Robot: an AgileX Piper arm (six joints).
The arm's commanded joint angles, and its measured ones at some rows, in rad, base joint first. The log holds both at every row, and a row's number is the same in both.
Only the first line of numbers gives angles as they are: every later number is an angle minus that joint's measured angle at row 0.
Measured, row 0:
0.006, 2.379, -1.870, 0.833, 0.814, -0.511
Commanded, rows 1 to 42:
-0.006, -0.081, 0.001, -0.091, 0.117, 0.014
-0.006, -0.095, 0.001, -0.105, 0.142, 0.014
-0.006, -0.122, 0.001, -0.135, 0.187, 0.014
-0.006, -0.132, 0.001, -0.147, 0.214, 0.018
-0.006, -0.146, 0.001, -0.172, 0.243, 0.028
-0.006, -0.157, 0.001, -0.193, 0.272, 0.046
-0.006, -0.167, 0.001, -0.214, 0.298, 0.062
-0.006, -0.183, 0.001, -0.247, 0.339, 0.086
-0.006, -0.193, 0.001, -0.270, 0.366, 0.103
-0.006, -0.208, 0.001, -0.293, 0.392, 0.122
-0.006, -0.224, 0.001, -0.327, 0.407, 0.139
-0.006, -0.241, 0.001, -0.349, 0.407, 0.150
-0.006, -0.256, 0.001, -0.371, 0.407, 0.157
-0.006, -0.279, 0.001, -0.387, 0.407, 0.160
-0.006, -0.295, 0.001, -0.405, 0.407, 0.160
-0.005, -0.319, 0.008, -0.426, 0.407, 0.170
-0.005, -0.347, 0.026, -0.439, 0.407, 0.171
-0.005, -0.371, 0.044, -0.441, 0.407, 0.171
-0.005, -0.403, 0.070, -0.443, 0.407, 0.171
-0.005, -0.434, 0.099, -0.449, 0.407, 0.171
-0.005, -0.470, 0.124, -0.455, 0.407, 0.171
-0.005, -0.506, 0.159, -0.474, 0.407, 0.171
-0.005, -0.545, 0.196, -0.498, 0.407, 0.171
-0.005, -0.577, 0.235, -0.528, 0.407, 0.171
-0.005, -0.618, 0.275, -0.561, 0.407, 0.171
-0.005, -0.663, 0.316, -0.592, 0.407, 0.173
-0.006, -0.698, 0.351, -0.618, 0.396, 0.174
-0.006, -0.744, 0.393, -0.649, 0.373, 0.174
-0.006, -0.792, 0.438, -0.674, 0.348, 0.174
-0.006, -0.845, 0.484, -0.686, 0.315, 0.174
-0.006, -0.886, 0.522, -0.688, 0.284, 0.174
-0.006, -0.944, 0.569, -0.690, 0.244, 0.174
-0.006, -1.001, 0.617, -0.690, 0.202, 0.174
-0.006, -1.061, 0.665, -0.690, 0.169, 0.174
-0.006, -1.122, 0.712, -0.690, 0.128, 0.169
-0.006, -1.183, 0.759, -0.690, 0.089, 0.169
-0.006, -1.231, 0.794, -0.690, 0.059, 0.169
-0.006, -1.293, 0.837, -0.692, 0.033, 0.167
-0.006, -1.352, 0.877, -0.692, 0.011, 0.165
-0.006, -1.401, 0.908, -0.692, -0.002, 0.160
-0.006, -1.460, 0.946, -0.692, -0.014, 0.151
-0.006, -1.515, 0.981, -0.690, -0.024, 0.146
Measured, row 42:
0.000, -1.332, 0.861, -0.681, 0.040, 0.167
